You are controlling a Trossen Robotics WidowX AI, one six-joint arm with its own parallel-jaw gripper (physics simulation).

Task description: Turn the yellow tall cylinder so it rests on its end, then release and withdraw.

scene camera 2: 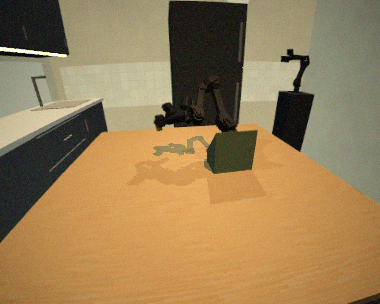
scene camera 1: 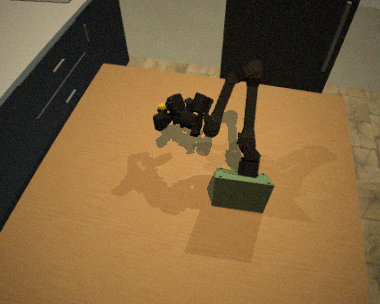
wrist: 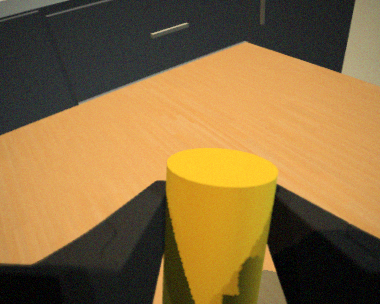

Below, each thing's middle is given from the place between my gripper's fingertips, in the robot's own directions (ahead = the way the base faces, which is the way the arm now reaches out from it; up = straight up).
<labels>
The yellow tall cylinder (wrist: 219,202) is 10 mm to the left of my hand, 10 mm below it and 10 mm behind it.
</labels>
